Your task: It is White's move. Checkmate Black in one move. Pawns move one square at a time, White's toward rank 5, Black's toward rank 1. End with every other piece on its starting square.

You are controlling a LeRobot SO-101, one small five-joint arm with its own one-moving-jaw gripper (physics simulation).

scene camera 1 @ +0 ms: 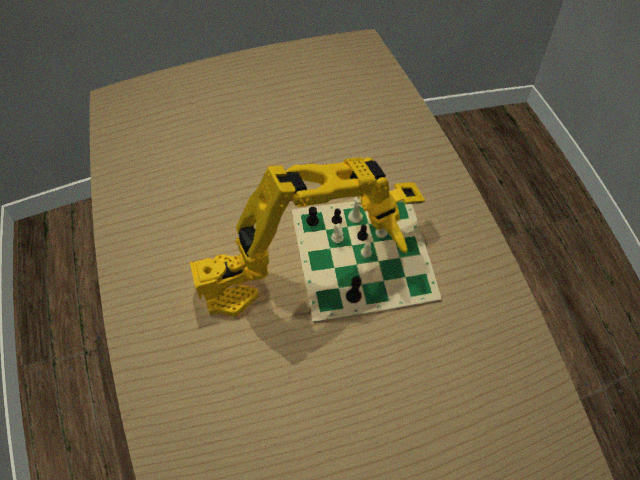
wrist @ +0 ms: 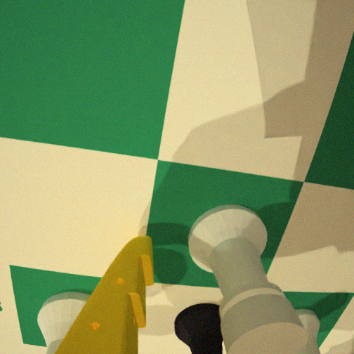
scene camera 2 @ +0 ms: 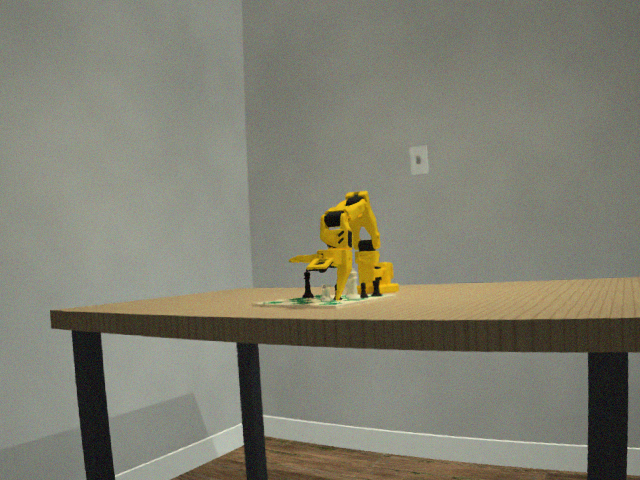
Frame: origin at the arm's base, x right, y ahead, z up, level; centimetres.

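Seen in the pictures: hand, its tool point: (scene camera 1: pixel 378 221) (scene camera 2: pixel 336 297); arm's base, origin of its link: (scene camera 1: pixel 239 284).
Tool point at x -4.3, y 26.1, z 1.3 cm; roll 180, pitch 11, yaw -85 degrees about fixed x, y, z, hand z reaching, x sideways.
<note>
Pixels of each thing's top centre, then the offset from my tool point to it. "pt": a spot on its surface instead.
- board, a spot on its surface: (scene camera 1: pixel 320 313) pt dx +13.5, dy -14.9, dz -0.7 cm
- thick white piece, centre of its top: (scene camera 1: pixel 383 222) (scene camera 2: pixel 326 284) dx +2.0, dy +0.0, dz +2.6 cm
- black king, centre of its top: (scene camera 1: pixel 357 278) (scene camera 2: pixel 306 269) dx +12.1, dy -8.8, dz +5.7 cm
- tall white piece, centre of its top: (scene camera 1: pixel 358 196) (scene camera 2: pixel 353 268) dx -2.4, dy -3.3, dz +5.7 cm
- white pawn, centre of its top: (scene camera 1: pixel 368 243) dx +5.1, dy -4.1, dz +2.5 cm
- black piece, centre of its top: (scene camera 1: pixel 312 210) (scene camera 2: pixel 375 280) dx -3.8, dy -10.8, dz +2.6 cm
My gripper (scene camera 1: pixel 413 222) (scene camera 2: pixel 315 279) is fully open. In the wrist view its notched fixed jaw (wrist: pixel 117 305) shows; the moving jaw is out of picture. The fixed jaw's tip is low over the board (scene camera 1: pixel 320 313), left of the thick white piece (wrist: pixel 227 237) (scene camera 1: pixel 381 232) (scene camera 2: pixel 325 293) on green D2, with a gap between them. This piece stands upright, its top near the wrist view's bottom edge. The black king (scene camera 1: pixel 354 290) (scene camera 2: pixel 307 285) stands at the board's near edge. A tall white piece (scene camera 1: pixel 355 212) (scene camera 2: pixel 353 284) stands at the far side.
Close by stand a black pawn (wrist: pixel 199 325) (scene camera 1: pixel 362 233), a white pawn (scene camera 1: pixel 366 250) (wrist: pixel 309 325) and a white piece (wrist: pixel 65 315) left of the jaw. Another white piece (scene camera 1: pixel 337 233), a black pawn (scene camera 1: pixel 337 215) and a black piece (scene camera 1: pixel 312 217) stand toward the far left corner.
</note>
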